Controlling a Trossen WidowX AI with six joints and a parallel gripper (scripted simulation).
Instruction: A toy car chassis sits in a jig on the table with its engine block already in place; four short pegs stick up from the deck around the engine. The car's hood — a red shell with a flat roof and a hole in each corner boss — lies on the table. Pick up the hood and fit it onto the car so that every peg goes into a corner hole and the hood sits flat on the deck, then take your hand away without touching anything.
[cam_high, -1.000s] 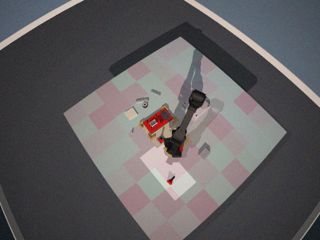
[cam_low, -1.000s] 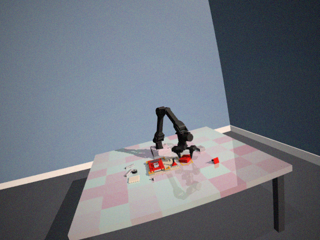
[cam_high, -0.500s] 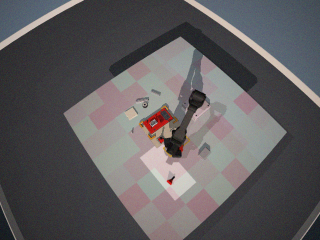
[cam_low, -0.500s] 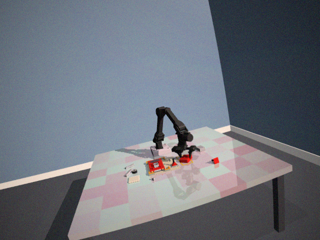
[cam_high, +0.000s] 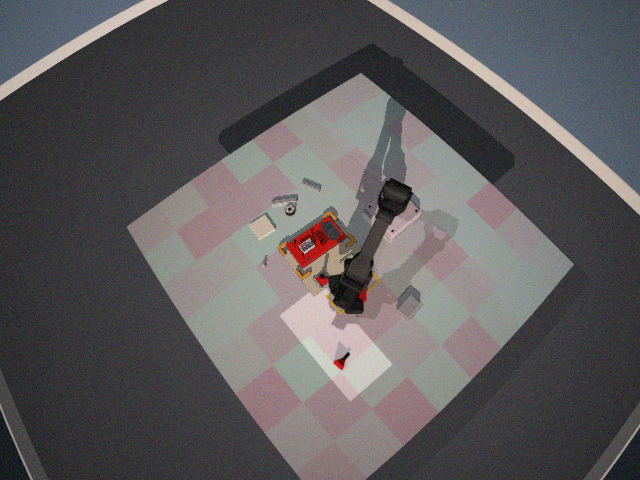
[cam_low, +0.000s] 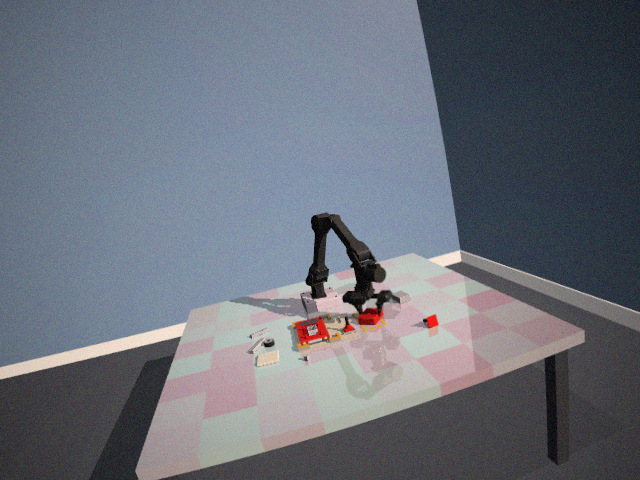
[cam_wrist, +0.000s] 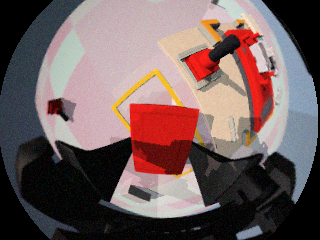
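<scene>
The white engine block lies 230 mm to the right of my gripper tip, 30 mm ahead of it and 10 mm above it. Also, from my gripper tip: cream plate 410 mm to the right, 110 mm ahead, 10 mm below; red hood 10 mm above.
</scene>
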